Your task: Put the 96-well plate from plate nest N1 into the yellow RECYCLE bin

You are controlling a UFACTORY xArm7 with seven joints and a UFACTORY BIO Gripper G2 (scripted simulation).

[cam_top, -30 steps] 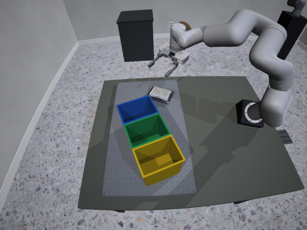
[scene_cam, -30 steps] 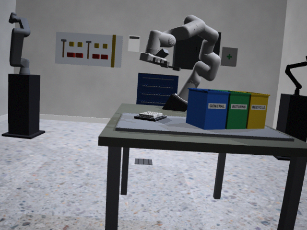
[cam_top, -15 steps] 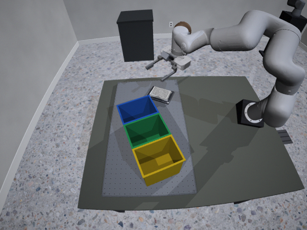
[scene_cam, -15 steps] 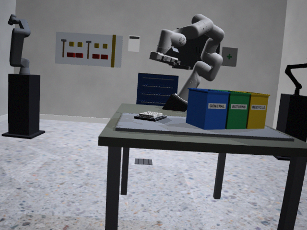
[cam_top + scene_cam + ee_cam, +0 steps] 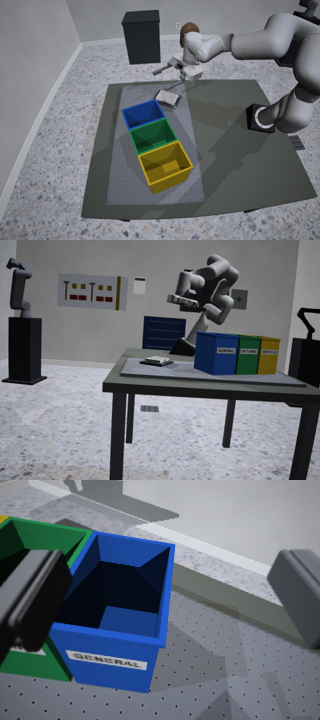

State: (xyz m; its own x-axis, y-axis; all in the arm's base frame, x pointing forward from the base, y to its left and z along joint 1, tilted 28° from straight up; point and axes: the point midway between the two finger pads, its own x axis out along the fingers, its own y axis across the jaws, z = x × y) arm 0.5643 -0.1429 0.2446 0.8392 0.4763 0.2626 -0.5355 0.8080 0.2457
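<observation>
Now: hand 10 mm past the white 96-well plate, 170 mm to the left of it and 280 mm above it. The rest, counted from my hand: black plate nest N1: 10 mm behind, 170 mm to the right, 290 mm below; blue general bin: 90 mm ahead, 110 mm to the left, 210 mm below; green returns bin: 30 mm ahead, 220 mm to the left, 210 mm below.
</observation>
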